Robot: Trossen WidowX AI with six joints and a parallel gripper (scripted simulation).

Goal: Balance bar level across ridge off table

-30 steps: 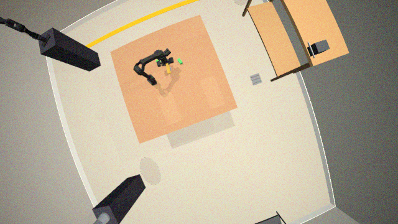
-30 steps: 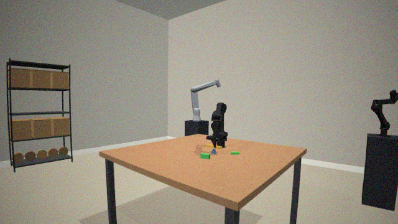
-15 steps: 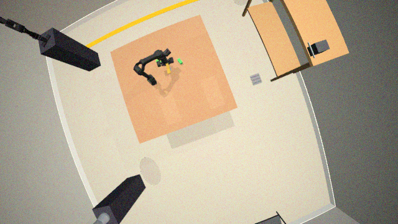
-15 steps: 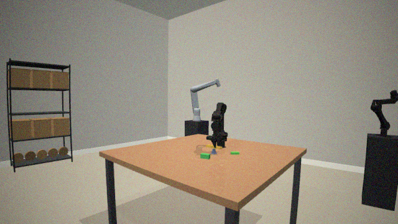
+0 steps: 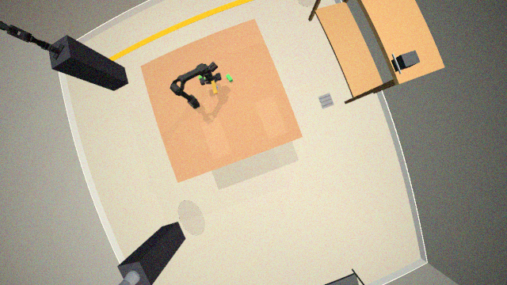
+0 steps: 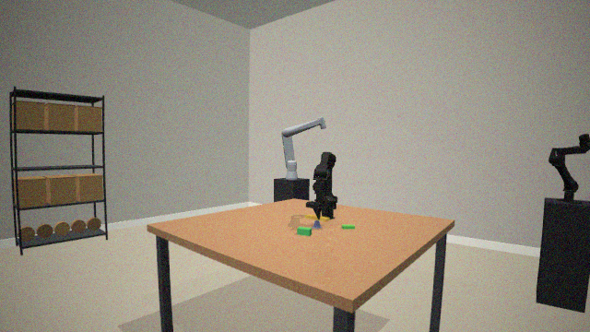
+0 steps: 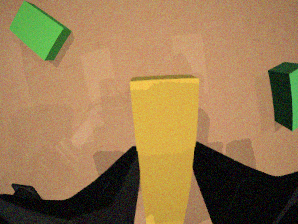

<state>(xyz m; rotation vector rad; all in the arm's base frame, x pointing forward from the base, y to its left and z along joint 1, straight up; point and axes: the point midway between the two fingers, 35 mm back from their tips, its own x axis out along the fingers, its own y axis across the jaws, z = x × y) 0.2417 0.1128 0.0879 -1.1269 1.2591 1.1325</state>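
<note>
The yellow bar is 3 cm to the right of my gripper tip. Also, from my gripper tip: green block: 15 cm ahead, 1 cm to the left, 4 cm below.
</note>
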